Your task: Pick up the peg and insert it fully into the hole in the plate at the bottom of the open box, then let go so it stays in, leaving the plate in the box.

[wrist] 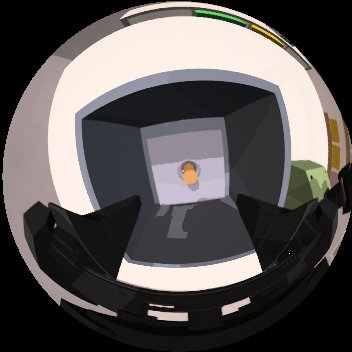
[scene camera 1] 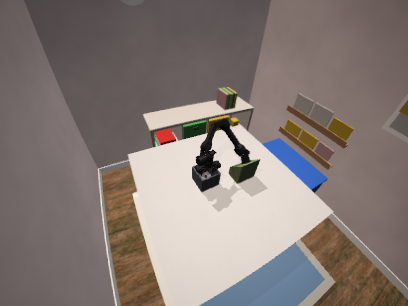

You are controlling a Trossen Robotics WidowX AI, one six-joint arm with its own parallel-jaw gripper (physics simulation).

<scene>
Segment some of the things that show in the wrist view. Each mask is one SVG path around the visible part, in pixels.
My gripper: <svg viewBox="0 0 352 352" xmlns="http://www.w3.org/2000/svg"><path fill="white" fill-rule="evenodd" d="M338 212L337 206L325 196L320 201L318 201L318 197L315 197L294 209L288 209L242 193L237 194L236 206L255 249L262 272L232 284L192 291L149 289L116 280L141 206L139 195L132 195L86 214L75 213L52 202L48 202L47 207L38 200L23 213L23 231L27 245L37 265L48 277L73 295L91 304L99 304L117 313L116 316L100 313L60 298L59 305L74 318L105 336L130 345L163 351L193 351L226 345L251 336L270 326L298 305L314 288L329 267L327 259L323 255L329 249L337 228ZM148 310L187 312L187 320L157 319L157 316L147 315ZM249 297L250 303L237 307L238 310L222 315L221 307L223 305Z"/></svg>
A dark box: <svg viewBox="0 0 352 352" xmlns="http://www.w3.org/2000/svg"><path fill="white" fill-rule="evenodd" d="M278 85L253 75L225 69L175 69L139 77L116 86L94 98L75 112L74 132L77 159L82 180L93 210L101 209L135 194L140 196L141 206L123 255L123 258L128 263L154 267L195 267L226 262L255 252L237 209L236 197L237 194L242 193L283 207L290 175L291 139L288 116ZM221 129L224 159L224 197L160 205L150 163L147 139L183 132Z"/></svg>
A pale plate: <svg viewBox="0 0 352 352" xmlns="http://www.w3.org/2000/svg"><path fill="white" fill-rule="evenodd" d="M221 129L183 132L147 139L150 163L160 205L224 197L224 159ZM186 162L193 163L197 174L196 181L191 184L184 182L182 178L183 164Z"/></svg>
</scene>
